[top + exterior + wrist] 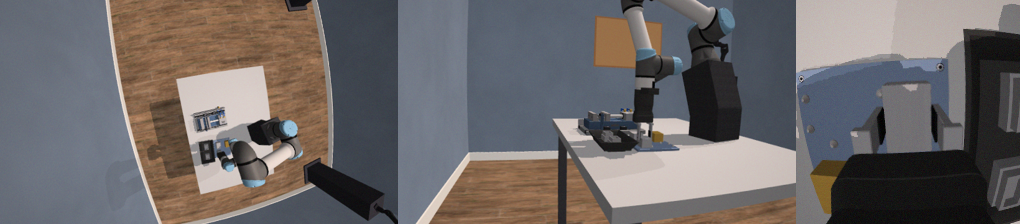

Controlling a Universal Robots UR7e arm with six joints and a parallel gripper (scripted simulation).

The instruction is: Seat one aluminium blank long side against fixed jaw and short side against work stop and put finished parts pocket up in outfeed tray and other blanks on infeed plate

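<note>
Now: the vise 35 cm to the right of my hand, 1 cm below it and 1 cm behind it. From my hand the other things lie so: grey aluminium blank 3 cm below; then brass blank 10 cm behind, 7 cm to the right, 3 cm below.
</note>
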